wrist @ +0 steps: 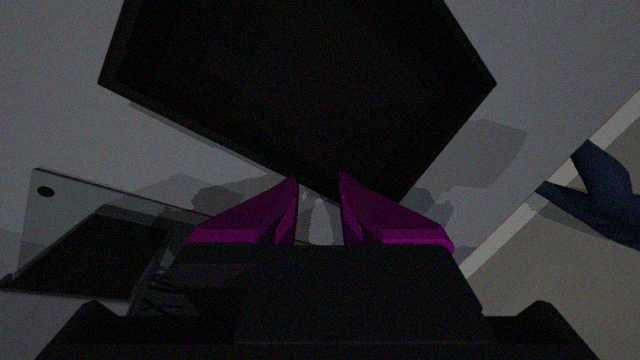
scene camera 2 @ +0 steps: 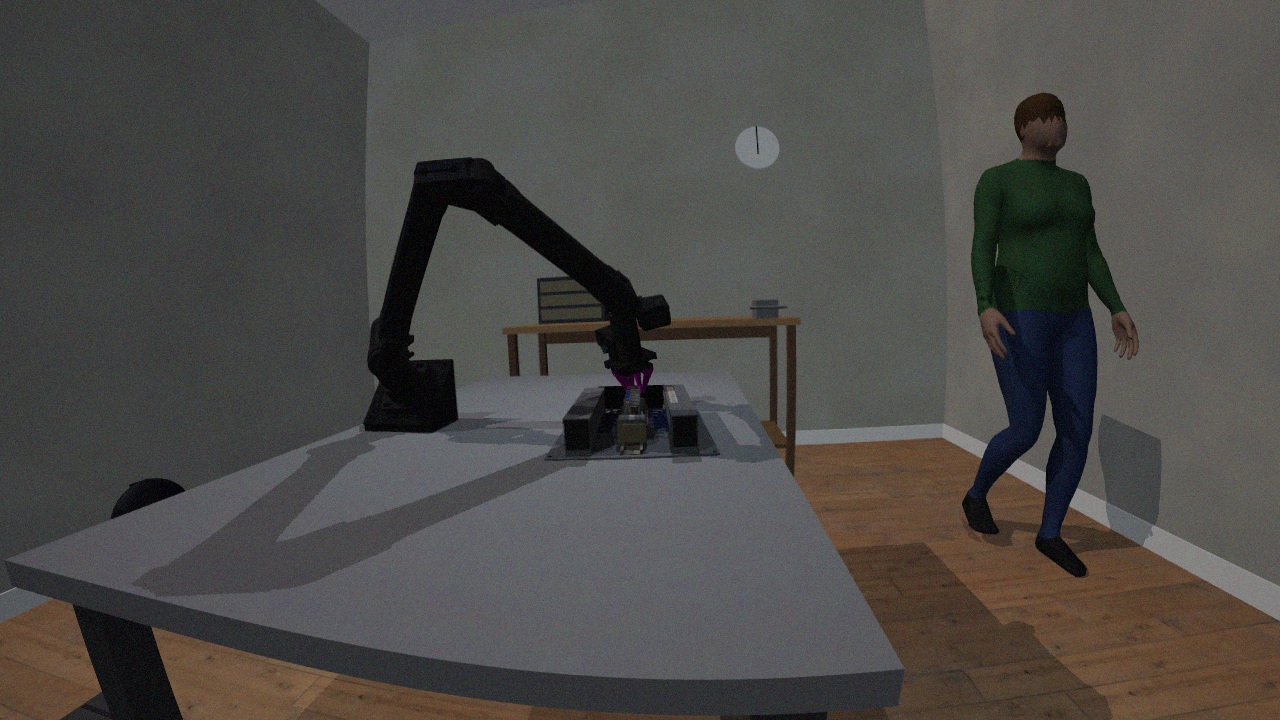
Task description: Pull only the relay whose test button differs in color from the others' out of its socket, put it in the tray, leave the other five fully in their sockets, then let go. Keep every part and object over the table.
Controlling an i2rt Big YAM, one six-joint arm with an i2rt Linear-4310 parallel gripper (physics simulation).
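Frame: origin at the arm's base, x ahead, y left, z up, level; metres.
Seen in the pictures: gripper, between the fingertips: (wrist: 319,180); arm's base, origin of its link: (scene camera 2: 407,389).
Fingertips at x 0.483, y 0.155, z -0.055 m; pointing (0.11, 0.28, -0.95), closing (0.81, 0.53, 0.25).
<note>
Offsets run from my fingertips to a thing's top centre. "*": to the spot under its first point. Level surfaces: height alone.
My gripper (scene camera 2: 632,390) (wrist: 319,180) has magenta fingers drawn close together over the relay row, with a narrow gap between them. It appears shut on a relay @[dx +0.004, dy -0.204, dz +0.045 m] (scene camera 2: 631,398), whose outline is faint between the fingers. The row of relays runs between two dark wire ducts; a tan-coloured piece @[* dx +0.009, dy -0.330, dz +0.001 m] (scene camera 2: 631,433) is at its near end. The gripper body hides most of the row in the wrist view. Test-button colours cannot be made out. The black open tray @[* dx -0.103, dy +0.013, dz +0.011 m] (wrist: 117,50) lies beyond the fingertips in the wrist view; nothing can be made out inside it.
The ducts @[dx -0.077, dy -0.229, dz +0.039 m] (scene camera 2: 582,422) @[dx +0.088, dy -0.222, dz +0.039 m] (scene camera 2: 682,420) stand on a grey mounting plate @[dx +0.005, dy -0.225, dz -0.021 m] (scene camera 2: 590,455) (wrist: 55,220) on the table @[dz -0.024 m] (scene camera 2: 537,555). Dark and blue wires @[dx -0.043, dy -0.159, dz +0.000 m] (wrist: 162,282) lie beside the row. A person in green (scene camera 2: 1038,241) stands right of the table. A wooden bench (scene camera 2: 716,323) stands behind.
</note>
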